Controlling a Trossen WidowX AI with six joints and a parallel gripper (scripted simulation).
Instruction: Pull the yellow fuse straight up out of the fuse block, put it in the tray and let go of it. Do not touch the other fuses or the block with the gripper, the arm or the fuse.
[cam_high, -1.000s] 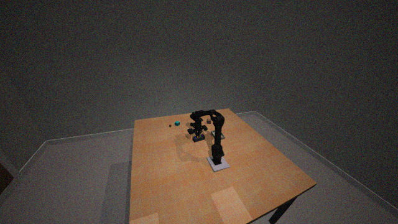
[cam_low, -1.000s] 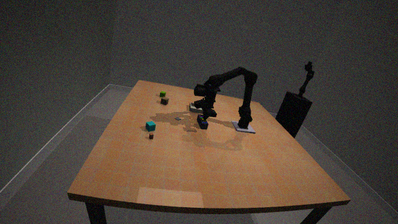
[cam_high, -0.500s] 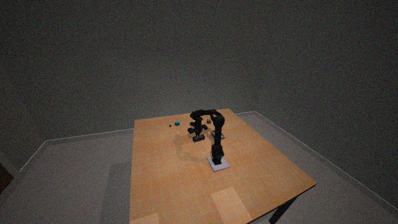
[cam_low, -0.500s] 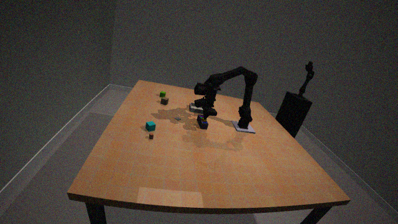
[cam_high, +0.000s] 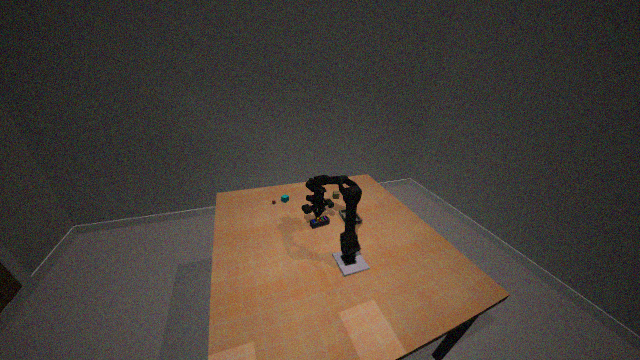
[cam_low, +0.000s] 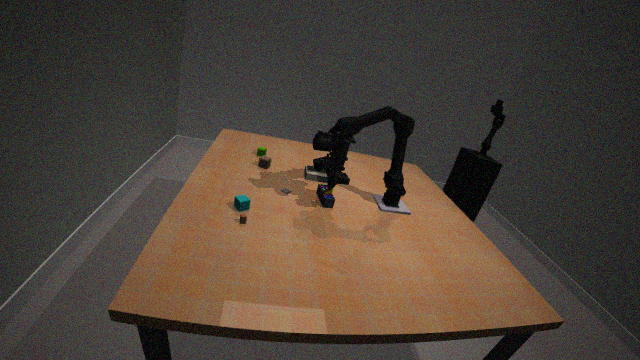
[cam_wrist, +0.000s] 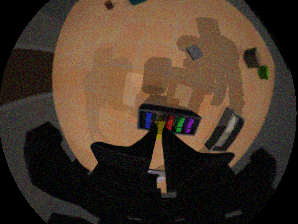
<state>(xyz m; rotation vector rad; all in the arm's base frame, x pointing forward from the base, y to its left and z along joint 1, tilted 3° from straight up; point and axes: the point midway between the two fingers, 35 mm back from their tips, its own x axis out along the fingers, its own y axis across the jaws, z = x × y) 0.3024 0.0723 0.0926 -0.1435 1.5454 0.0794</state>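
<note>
My gripper tip is 10 mm short of the grey tray, 230 mm to the left of it and 60 mm above it. Round my gripper tip: teal cube 310 mm ahead, 130 mm to the left, 40 mm below; then small grey piece 160 mm ahead, 40 mm to the right, 60 mm below; then yellow fuse 10 mm below.
</note>
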